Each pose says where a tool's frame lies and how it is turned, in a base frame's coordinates. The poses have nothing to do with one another.
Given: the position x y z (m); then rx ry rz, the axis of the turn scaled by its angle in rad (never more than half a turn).
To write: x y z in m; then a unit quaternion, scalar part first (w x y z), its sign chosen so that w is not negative. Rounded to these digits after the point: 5 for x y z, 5 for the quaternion.
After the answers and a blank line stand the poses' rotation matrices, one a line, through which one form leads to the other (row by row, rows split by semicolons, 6 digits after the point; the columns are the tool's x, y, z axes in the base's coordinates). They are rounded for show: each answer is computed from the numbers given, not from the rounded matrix.
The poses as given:
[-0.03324 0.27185 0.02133 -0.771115 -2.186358 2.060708]
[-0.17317 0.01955 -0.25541 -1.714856 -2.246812 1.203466]
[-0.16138 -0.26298 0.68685 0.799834 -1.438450 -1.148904]
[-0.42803 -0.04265 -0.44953 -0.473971 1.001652 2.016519]
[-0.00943 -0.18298 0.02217 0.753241 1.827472 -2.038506]
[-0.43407 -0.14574 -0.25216 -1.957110 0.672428 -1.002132]
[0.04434 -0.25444 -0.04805 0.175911 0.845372 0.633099]
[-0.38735 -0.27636 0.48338 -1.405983 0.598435 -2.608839]
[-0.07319 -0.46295 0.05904 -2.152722 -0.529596 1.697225]
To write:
[-0.03324 0.27185 0.02133 0.01988 -0.24855 -0.70472 0.66422]
[-0.17317 0.01955 -0.25541 0.03479 -0.55788 -0.73094 0.39152]
[-0.16138 -0.26298 0.68685 0.53727 0.33608 -0.60443 -0.48276]
[-0.42803 -0.04265 -0.44953 0.40806 -0.18806 0.39743 0.80011]
[-0.00943 -0.18298 0.02217 0.15049 0.26225 0.63627 -0.70974]
[-0.43407 -0.14574 -0.25216 0.40881 -0.77680 0.26690 -0.39776]
[0.04434 -0.25444 -0.04805 0.86009 0.08381 0.40278 0.30164]
[-0.38735 -0.27636 0.48338 0.05906 -0.46422 0.19759 -0.86138]
[-0.07319 -0.46295 0.05904 0.17391 -0.75928 -0.18679 0.59863]

-0.875653 0.323905 -0.358213; 0.376735 -0.005940 -0.926302; -0.302161 -0.946071 -0.116825
-0.375115 0.788318 -0.487692; 0.842795 0.070966 -0.533535; -0.385986 -0.611161 -0.691011
-0.196778 0.112469 -0.973976; -0.925022 0.307978 0.222451; 0.324982 0.944722 0.043433
-0.596240 -0.802465 0.023416; 0.503501 -0.351071 0.789453; -0.625288 0.482494 0.613364
-0.817149 0.547351 -0.180761; 0.120107 -0.145029 -0.982110; -0.563775 -0.824241 0.052769
0.541107 -0.089432 0.836185; -0.739872 -0.523275 0.422816; 0.399742 -0.847458 -0.349316
0.493554 -0.451363 0.743422; 0.586399 0.803972 0.098819; -0.642294 0.387169 0.661482
-0.562020 -0.081702 0.823079; -0.285198 -0.914941 -0.285561; 0.776399 -0.395232 0.490914
0.213511 0.075446 -0.974023; 0.491870 -0.869729 0.040453; -0.844084 -0.487730 -0.222806

